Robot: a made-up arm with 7 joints.
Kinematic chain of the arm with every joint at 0, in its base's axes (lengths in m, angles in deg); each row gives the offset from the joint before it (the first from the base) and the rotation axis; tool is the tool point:
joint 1: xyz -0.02 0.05 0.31 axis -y
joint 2: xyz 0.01 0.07 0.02 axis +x
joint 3: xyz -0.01 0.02 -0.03 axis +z
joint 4: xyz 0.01 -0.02 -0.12 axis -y
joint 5: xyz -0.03 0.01 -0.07 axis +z
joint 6: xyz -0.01 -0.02 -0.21 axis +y
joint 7: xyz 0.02 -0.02 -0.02 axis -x
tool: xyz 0 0.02 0
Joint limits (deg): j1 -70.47..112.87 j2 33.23..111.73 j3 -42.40..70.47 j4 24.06..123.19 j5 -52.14..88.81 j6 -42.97..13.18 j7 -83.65..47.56
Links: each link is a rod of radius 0.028 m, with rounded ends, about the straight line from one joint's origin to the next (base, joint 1, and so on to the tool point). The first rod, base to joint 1, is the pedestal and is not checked.
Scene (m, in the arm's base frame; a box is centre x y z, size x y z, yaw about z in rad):
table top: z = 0
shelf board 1: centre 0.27 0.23 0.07 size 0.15 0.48 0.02 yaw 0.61
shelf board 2: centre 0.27 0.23 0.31 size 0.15 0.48 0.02 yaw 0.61
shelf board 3: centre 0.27 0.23 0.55 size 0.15 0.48 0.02 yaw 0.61
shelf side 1: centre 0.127 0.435 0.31 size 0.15 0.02 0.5 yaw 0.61
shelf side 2: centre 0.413 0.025 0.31 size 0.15 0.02 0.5 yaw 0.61
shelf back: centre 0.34 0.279 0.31 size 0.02 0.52 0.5 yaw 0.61
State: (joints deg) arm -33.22 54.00 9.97 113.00 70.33 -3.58 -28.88
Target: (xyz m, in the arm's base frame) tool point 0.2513 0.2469 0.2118
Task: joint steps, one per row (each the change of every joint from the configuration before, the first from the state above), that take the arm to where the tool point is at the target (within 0.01 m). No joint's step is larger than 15 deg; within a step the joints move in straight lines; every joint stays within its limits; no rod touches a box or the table.
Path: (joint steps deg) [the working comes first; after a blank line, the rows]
Joints at the target: -29.64 56.23 16.14 103.15 70.88 -2.00 -27.08
Straight joint move there: clear.

1: 3.58 2.23 6.17 -9.85 0.55 1.58 1.80

